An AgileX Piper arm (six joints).
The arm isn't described. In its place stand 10 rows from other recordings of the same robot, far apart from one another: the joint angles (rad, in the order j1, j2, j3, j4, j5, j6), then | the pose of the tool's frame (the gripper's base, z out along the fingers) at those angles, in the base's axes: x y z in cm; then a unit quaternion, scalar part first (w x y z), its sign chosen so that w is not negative.
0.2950 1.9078 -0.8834 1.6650 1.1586 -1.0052 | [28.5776, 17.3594, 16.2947, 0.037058, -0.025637, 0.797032, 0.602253]
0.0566 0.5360 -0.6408 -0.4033 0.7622 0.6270 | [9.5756, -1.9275, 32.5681, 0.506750, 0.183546, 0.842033, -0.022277]
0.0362 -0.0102 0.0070 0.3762 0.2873 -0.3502 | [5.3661, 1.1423, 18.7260, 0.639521, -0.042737, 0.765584, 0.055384]
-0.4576 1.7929 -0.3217 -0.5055 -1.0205 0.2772 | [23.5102, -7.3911, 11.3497, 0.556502, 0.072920, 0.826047, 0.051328]
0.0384 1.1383 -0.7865 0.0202 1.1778 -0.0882 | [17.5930, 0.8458, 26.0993, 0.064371, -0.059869, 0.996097, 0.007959]
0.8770 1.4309 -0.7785 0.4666 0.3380 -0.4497 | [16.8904, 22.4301, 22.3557, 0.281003, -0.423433, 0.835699, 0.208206]
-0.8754 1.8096 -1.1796 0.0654 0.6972 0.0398 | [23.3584, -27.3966, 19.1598, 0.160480, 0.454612, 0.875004, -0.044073]
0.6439 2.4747 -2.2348 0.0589 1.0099 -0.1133 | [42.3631, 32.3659, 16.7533, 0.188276, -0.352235, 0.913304, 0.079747]
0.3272 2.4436 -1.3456 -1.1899 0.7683 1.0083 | [40.5068, 7.5486, 0.6208, 0.146314, -0.140873, 0.923794, -0.324580]
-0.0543 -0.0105 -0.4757 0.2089 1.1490 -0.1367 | [-0.7768, 1.7666, 26.5129, 0.482467, -0.043885, 0.872875, 0.058221]
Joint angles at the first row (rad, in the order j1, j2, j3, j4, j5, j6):
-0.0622 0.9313 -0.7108 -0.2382 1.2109 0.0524
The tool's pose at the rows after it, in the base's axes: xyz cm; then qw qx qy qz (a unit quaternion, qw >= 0):
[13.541, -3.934, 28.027, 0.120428, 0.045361, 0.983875, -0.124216]
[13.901, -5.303, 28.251, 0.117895, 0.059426, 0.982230, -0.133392]
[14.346, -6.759, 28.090, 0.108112, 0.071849, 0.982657, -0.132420]
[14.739, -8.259, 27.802, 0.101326, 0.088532, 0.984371, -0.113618]
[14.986, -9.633, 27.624, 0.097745, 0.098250, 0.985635, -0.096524]
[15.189, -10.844, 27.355, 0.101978, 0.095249, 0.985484, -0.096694]
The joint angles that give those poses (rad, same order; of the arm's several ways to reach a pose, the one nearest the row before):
-0.1393 0.9391 -0.7331 -0.2406 1.1933 0.0127
-0.2297 0.9655 -0.7532 -0.2406 1.1728 -0.0457
-0.3256 1.0066 -0.7695 -0.2203 1.1494 -0.1168
-0.4331 1.0528 -0.7879 -0.1601 1.1279 -0.2043
-0.5229 1.0934 -0.8082 -0.1057 1.1159 -0.2900
-0.5836 1.1233 -0.8158 -0.0847 1.0798 -0.3611

